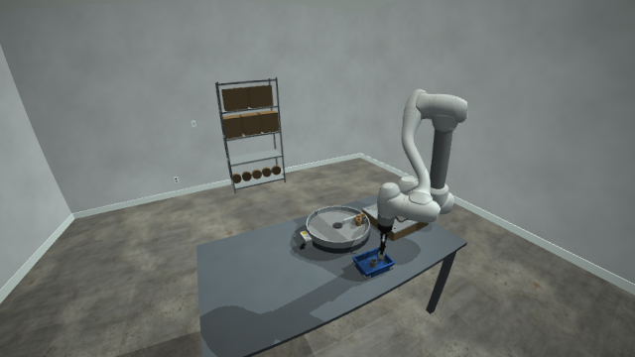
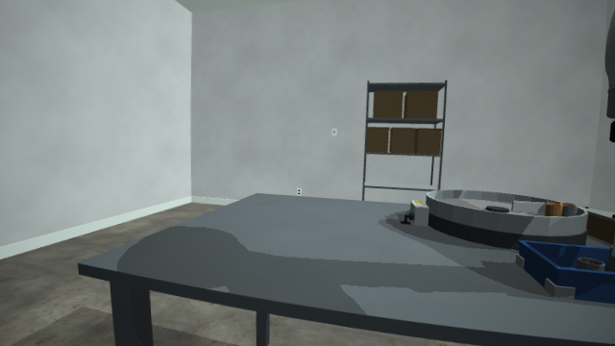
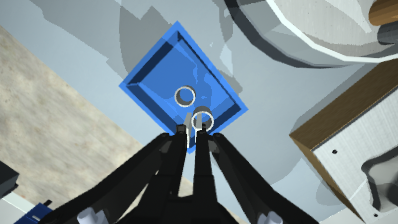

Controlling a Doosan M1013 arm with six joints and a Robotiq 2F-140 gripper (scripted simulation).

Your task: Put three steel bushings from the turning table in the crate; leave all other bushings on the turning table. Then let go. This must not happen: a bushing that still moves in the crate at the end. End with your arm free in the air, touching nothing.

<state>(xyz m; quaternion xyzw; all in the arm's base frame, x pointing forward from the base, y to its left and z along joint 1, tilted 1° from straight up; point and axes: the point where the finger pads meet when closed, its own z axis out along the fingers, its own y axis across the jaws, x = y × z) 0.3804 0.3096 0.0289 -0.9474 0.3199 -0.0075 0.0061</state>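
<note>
My gripper is now 7 cm above the blue crate, 4 cm short of it and 1 cm to the left of it. From my hand the other things lie so: turning table 38 cm to the right, 10 cm ahead, 4 cm below.
</note>
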